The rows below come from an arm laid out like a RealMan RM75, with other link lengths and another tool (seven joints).
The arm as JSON. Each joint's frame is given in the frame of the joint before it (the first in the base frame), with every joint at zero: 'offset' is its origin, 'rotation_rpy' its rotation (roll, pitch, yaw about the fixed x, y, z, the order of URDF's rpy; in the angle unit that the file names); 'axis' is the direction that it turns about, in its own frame. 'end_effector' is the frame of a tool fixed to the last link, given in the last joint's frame.
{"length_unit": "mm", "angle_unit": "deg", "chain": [
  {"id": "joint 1", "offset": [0.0, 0.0, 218.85], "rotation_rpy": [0.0, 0.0, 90.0], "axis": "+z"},
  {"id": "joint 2", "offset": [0.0, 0.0, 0.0], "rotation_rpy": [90.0, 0.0, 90.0], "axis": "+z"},
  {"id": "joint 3", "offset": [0.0, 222.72, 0.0], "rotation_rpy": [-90.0, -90.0, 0.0], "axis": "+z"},
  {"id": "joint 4", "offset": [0.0, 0.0, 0.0], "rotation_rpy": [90.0, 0.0, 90.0], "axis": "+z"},
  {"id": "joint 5", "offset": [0.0, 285.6, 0.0], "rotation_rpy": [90.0, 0.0, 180.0], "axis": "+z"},
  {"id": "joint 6", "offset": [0.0, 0.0, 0.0], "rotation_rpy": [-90.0, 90.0, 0.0], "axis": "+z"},
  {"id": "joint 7", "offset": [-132.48, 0.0, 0.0], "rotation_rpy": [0.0, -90.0, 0.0], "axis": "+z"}
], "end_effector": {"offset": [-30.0, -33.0, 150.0], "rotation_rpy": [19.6, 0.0, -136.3]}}
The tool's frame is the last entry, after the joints.
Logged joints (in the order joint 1, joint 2, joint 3, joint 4, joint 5, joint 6, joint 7), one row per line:
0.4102 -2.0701 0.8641 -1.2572 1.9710 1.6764 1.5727
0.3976 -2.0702 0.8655 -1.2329 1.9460 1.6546 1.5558
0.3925 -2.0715 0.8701 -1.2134 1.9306 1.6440 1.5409
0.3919 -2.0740 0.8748 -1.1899 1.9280 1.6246 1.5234
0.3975 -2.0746 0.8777 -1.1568 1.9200 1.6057 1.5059
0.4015 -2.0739 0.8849 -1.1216 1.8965 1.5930 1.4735
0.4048 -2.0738 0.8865 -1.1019 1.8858 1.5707 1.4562
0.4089 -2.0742 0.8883 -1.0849 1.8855 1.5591 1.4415
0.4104 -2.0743 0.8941 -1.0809 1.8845 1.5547 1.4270
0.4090 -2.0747 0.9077 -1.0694 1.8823 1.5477 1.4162
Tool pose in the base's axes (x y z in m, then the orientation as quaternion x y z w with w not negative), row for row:
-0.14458 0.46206 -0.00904 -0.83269 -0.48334 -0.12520 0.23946
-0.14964 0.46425 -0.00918 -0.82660 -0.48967 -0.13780 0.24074
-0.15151 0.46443 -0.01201 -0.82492 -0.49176 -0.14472 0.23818
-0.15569 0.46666 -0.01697 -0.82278 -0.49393 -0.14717 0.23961
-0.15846 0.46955 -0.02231 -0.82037 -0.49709 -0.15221 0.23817
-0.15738 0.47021 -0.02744 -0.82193 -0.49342 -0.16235 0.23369
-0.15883 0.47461 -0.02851 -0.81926 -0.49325 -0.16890 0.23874
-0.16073 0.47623 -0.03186 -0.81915 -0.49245 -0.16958 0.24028
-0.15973 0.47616 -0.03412 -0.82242 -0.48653 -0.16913 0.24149
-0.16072 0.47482 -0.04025 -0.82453 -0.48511 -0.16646 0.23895
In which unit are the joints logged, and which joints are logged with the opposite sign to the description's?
The joints are logged in radians. Opposite sign: joint 1, joint 4, joint 7.
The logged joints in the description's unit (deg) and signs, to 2 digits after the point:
-23.50 -118.61 49.51 72.03 112.93 96.05 -90.11
-22.78 -118.61 49.59 70.64 111.50 94.80 -89.14
-22.49 -118.69 49.85 69.52 110.62 94.19 -88.29
-22.45 -118.83 50.12 68.18 110.47 93.08 -87.28
-22.78 -118.87 50.29 66.28 110.01 92.00 -86.28
-23.00 -118.83 50.70 64.26 108.66 91.27 -84.43
-23.19 -118.82 50.79 63.13 108.05 89.99 -83.43
-23.43 -118.84 50.90 62.16 108.03 89.33 -82.59
-23.51 -118.85 51.23 61.93 107.97 89.08 -81.76
-23.43 -118.87 52.01 61.27 107.85 88.68 -81.14

